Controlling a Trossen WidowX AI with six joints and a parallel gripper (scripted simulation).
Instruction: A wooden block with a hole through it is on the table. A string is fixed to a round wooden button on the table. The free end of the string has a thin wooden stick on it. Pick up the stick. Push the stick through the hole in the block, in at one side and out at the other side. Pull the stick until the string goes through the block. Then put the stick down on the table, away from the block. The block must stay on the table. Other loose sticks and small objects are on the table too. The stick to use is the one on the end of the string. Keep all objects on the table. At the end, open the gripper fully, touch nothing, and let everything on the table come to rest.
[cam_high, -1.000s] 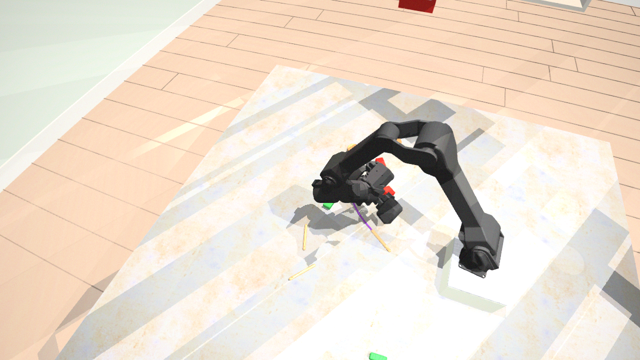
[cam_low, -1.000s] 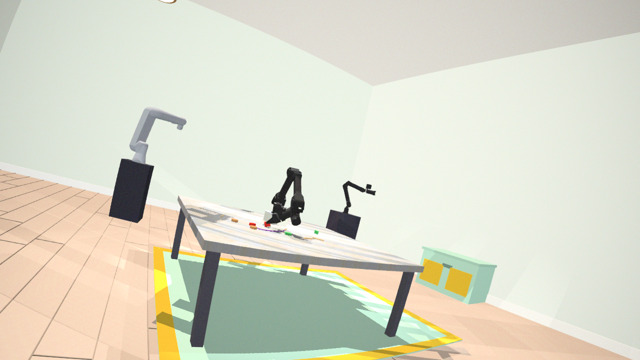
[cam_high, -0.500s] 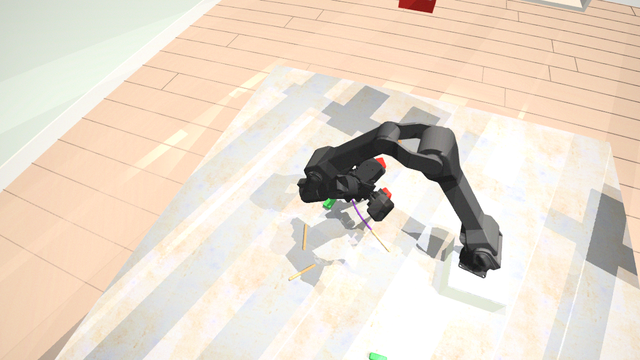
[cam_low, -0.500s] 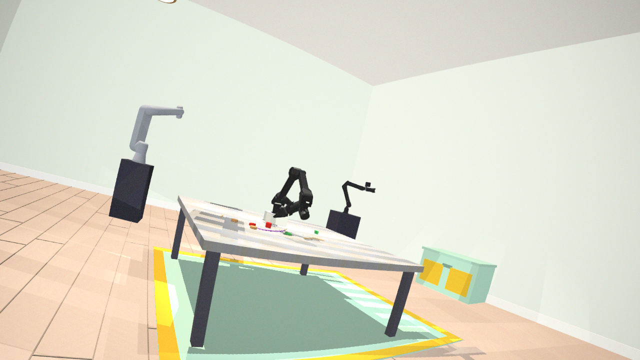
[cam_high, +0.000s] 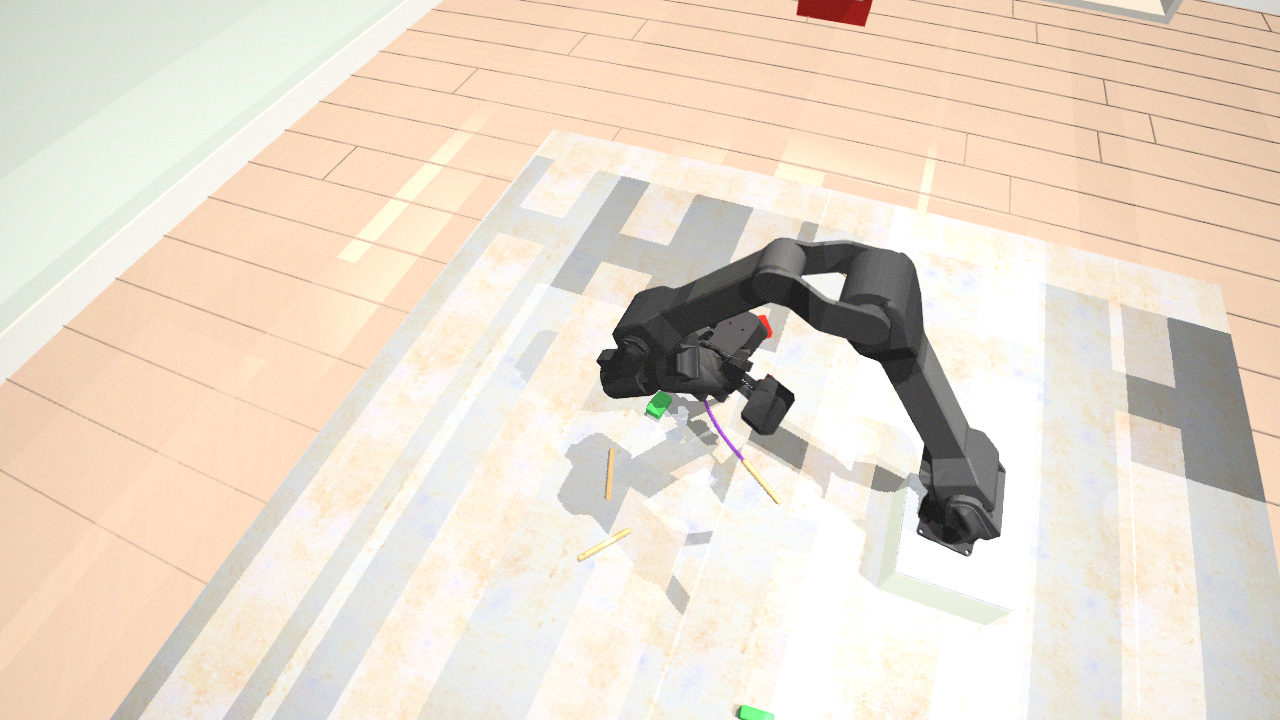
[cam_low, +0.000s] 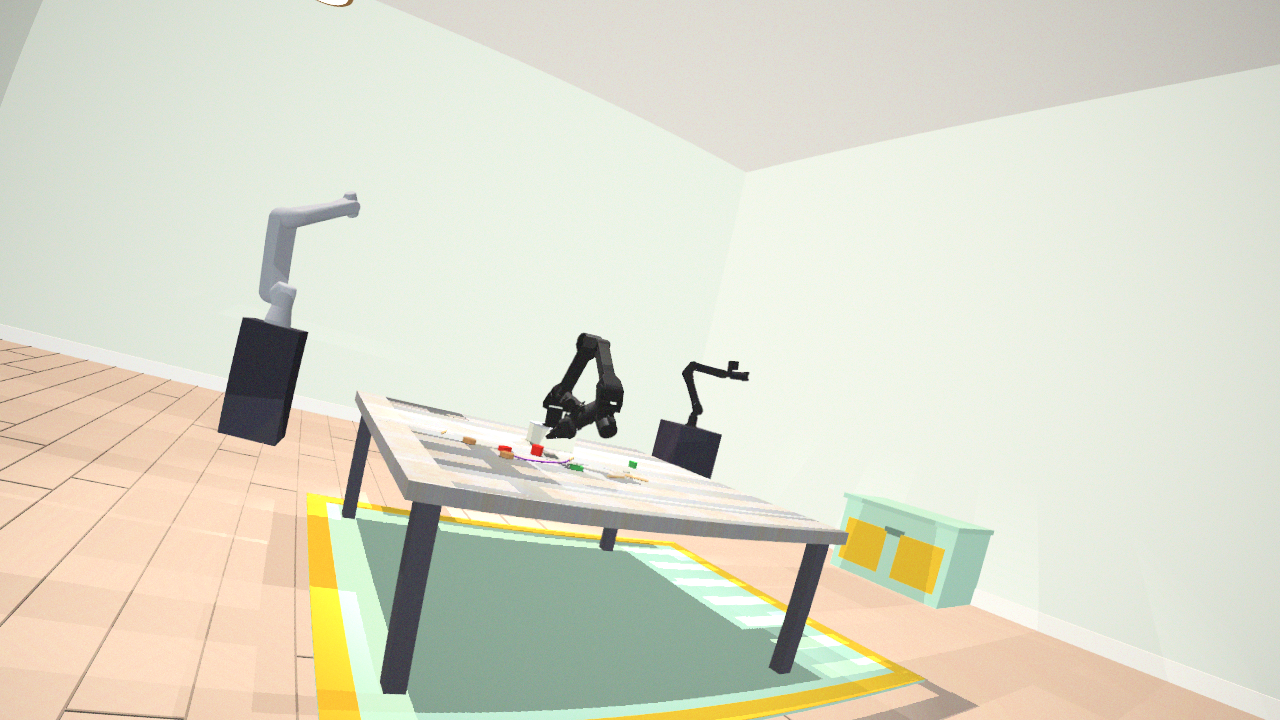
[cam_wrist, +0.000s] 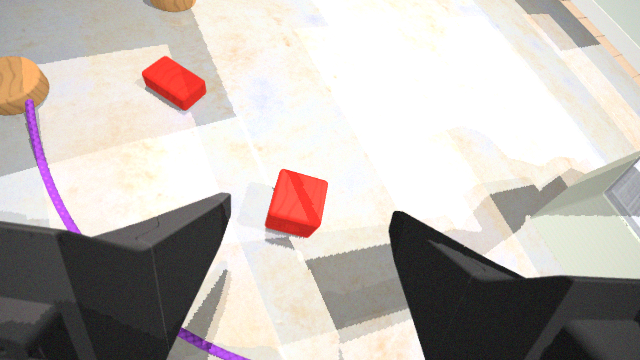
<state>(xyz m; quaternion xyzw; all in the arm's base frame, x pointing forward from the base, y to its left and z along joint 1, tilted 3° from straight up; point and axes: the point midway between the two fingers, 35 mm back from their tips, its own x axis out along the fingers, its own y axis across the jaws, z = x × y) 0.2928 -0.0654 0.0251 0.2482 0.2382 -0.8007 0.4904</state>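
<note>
Right now my gripper tip is 1 cm past the red wooden block, 2 cm to the left of it and 6 cm above it. From my gripper tip the other things lie so: flat red block: 5 cm ahead, 13 cm to the right, 6 cm below; then green block: 12 cm ahead, 7 cm to the left, 6 cm below; then thin wooden stick: 4 cm behind, 10 cm to the left, 7 cm below.
</note>
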